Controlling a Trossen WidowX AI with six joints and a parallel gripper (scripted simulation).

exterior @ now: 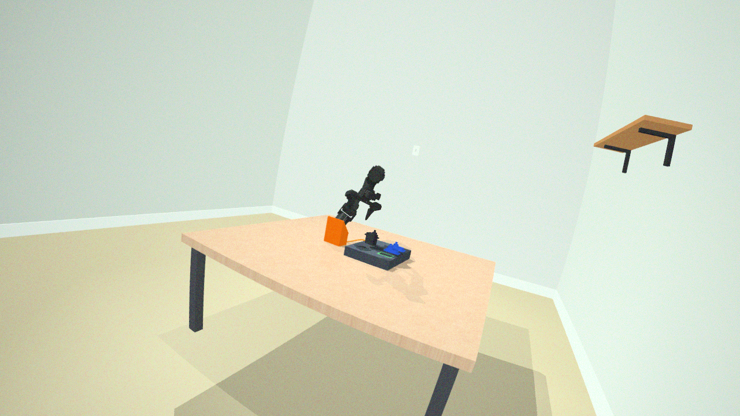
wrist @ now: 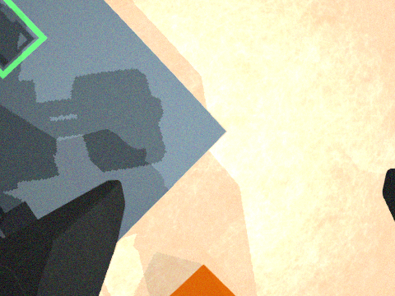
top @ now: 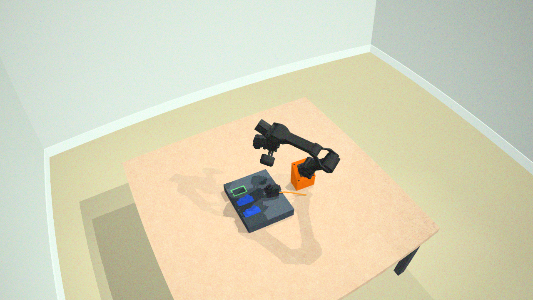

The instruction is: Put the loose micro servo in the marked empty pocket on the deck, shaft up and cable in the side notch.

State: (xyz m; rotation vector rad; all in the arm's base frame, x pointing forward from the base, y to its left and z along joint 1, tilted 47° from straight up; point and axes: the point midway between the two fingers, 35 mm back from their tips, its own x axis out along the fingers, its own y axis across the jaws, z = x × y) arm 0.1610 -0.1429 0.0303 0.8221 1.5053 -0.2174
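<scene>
My gripper tip is now 6 cm short of the deck, 11 cm to the right of it and 17 cm above it.
</scene>
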